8 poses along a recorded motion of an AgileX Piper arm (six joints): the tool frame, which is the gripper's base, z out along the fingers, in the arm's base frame.
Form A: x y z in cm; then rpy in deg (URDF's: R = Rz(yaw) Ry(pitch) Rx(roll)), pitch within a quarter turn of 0, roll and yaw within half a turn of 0.
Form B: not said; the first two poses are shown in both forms.
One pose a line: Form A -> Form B
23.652 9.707 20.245 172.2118 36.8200 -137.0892 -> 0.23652 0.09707 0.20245 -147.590 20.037 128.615
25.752 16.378 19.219 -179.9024 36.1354 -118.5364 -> 0.25752 0.16378 0.19219 -147.363 16.452 113.721
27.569 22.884 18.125 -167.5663 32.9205 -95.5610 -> 0.27569 0.22884 0.18125 -148.245 15.410 94.840
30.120 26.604 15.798 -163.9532 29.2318 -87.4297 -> 0.30120 0.26604 0.15798 -150.152 14.779 87.680
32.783 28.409 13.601 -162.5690 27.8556 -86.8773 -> 0.32783 0.28409 0.13601 -151.320 15.952 87.129
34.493 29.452 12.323 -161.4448 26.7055 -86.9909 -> 0.34493 0.29452 0.12323 -152.431 17.182 87.186
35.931 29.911 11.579 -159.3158 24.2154 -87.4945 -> 0.35931 0.29911 0.11579 -154.948 19.640 87.574
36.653 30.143 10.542 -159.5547 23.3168 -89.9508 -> 0.36653 0.30143 0.10542 -156.666 20.426 89.952
